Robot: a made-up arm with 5 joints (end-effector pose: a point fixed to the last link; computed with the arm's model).
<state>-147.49 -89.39 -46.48 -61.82 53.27</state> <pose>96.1 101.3 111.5 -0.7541 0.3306 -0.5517 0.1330</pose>
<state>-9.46 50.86 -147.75 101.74 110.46</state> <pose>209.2 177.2 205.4 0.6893 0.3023 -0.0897 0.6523</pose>
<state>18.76 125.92 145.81 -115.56 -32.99</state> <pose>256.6 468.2 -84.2 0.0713 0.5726 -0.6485 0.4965</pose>
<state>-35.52 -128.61 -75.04 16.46 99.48</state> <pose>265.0 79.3 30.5 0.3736 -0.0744 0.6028 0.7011</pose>
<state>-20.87 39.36 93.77 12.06 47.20</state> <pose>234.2 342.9 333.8 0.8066 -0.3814 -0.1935 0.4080</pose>
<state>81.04 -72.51 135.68 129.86 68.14</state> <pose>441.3 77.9 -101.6 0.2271 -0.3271 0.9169 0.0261</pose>
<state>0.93 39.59 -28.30 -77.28 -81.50</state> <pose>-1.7 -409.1 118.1 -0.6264 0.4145 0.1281 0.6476</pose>
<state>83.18 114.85 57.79 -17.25 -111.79</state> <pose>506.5 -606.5 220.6 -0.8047 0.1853 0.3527 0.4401</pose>
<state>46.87 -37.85 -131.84 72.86 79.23</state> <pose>540.1 36.6 279.1 0.5873 0.3729 -0.7067 0.1286</pose>
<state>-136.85 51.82 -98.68 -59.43 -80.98</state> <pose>-250.8 62.7 319.1 0.2154 0.6274 0.2964 0.6871</pose>
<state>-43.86 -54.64 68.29 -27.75 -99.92</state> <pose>-28.9 -265.3 364.7 0.5108 0.5528 0.6461 0.1266</pose>
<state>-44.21 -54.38 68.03 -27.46 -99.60</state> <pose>-30.1 -265.3 364.7 0.5116 0.5522 0.6458 0.1275</pose>
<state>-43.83 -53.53 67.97 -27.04 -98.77</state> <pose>-36.8 -258.4 367.9 0.5156 0.5524 0.6404 0.1373</pose>
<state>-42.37 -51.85 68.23 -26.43 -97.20</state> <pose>-51.1 -241.0 375.3 0.5241 0.5532 0.6274 0.1600</pose>
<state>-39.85 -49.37 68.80 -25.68 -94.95</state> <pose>-72.1 -212.5 384.3 0.5354 0.5535 0.6074 0.1952</pose>
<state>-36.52 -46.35 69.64 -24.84 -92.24</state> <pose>-96.2 -175.1 391.8 0.5471 0.5519 0.5822 0.2389</pose>
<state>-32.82 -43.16 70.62 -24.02 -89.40</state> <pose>-119.7 -133.6 394.5 0.5566 0.5477 0.5555 0.2856</pose>
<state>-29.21 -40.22 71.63 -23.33 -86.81</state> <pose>-139.5 -94.1 391.9 0.5626 0.5417 0.5310 0.3288</pose>
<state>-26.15 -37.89 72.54 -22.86 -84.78</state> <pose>-153.8 -62.3 386.1 0.5653 0.5353 0.5117 0.3635</pose>
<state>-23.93 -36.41 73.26 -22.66 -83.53</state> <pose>-162.4 -41.4 380.3 0.5656 0.5306 0.4992 0.3864</pose>
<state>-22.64 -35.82 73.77 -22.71 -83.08</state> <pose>-166.0 -31.6 376.8 0.5650 0.5287 0.4935 0.3972</pose>
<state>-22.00 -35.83 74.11 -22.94 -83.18</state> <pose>-166.5 -29.3 375.5 0.5638 0.5289 0.4924 0.3999</pose>
